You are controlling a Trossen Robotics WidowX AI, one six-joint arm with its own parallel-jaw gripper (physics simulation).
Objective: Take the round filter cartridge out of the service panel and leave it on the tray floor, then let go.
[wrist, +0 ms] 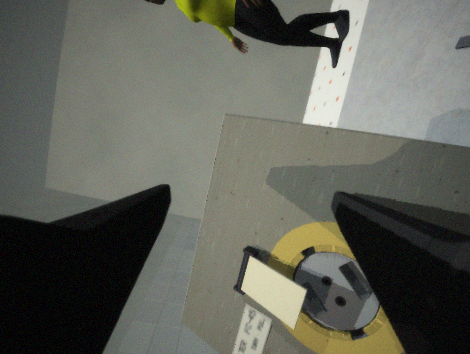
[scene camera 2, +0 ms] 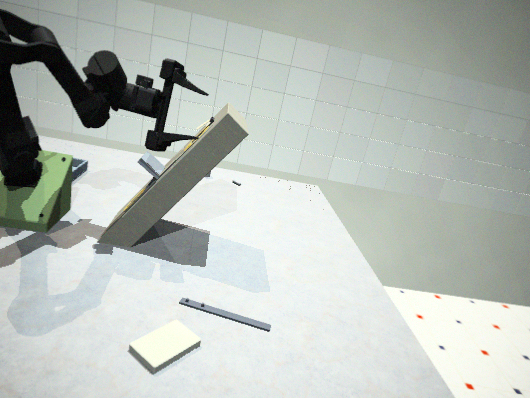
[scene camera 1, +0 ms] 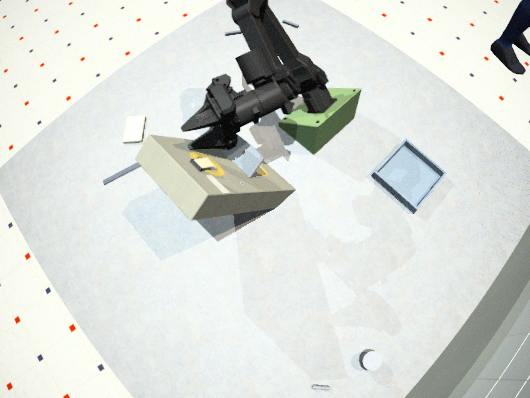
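Note:
The round grey filter cartridge (wrist: 335, 291) sits in the tilted beige service panel (scene camera 1: 240, 202) (scene camera 2: 175, 185) (wrist: 240, 160), inside a yellow ring (wrist: 305, 232). A cream flap (wrist: 275, 290) (scene camera 1: 204, 162) stands out from a dark bracket beside it and overlaps the cartridge's edge in the wrist view. My gripper (scene camera 1: 187, 138) (scene camera 2: 202, 116) (wrist: 252, 196) is wide open and empty near the panel's upper part. In the wrist view, one finger hides part of the ring and cartridge edge, and the other lies left of the panel. The blue-grey tray (scene camera 1: 392, 192) (scene camera 2: 80, 169) stands apart on the table.
A blue-grey flap (scene camera 1: 249, 161) (scene camera 2: 150, 165) sticks out lower on the panel. The arm stands on a green base (scene camera 1: 330, 125) (scene camera 2: 55, 185). A cream block (scene camera 1: 134, 129) (scene camera 2: 165, 345), a grey bar (scene camera 1: 120, 174) (scene camera 2: 225, 315) and a white cylinder (scene camera 1: 371, 360) are on the table.

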